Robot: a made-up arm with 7 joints.
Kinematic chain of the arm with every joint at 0, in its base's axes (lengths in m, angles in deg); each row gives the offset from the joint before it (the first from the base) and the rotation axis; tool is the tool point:
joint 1: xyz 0 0 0.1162 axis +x
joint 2: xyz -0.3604 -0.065 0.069 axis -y
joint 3: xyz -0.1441 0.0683 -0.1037 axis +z
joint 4: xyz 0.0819 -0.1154 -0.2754 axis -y
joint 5: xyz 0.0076 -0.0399 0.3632 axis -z
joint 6: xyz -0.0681 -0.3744 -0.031 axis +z
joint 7: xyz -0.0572 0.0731 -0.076 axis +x
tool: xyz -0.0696 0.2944 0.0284
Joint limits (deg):
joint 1: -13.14..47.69
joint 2: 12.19..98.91
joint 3: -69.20..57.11
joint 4: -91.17..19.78
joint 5: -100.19..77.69
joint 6: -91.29..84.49
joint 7: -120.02..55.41
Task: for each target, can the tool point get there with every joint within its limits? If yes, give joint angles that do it. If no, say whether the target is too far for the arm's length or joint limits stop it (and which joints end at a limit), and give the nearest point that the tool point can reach.
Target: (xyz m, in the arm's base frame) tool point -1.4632 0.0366 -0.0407
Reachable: no: joint limits stop it (at a limit: joint 2, joint 3, joint 4, joint 6) | nearest point -1.2497 0.0390 -0.0508 | short by 0.214 m
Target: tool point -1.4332 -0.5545 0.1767
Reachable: no: joint limits stop it (at a limit: joint 1, joint 2, joint 3, joint 6) | nearest point -1.1564 -0.4428 0.1198 | short by 0.304 m
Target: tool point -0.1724 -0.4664 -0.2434
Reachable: yes | joints -5.21 22.24 -4.49 -40.24 -56.80 -38.85 -102.86
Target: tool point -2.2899 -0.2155 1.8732
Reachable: no: too far | nearest point -1.0281 -0.2107 0.3754 | short by 1.958 m
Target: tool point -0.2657 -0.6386 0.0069
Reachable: yes | joints -2.26 24.16 -8.69 -16.54 -75.96 45.07 -17.67
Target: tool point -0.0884 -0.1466 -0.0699
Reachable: yes | joints 3.85 74.03 2.29 -18.55 51.64 -26.79 -60.39
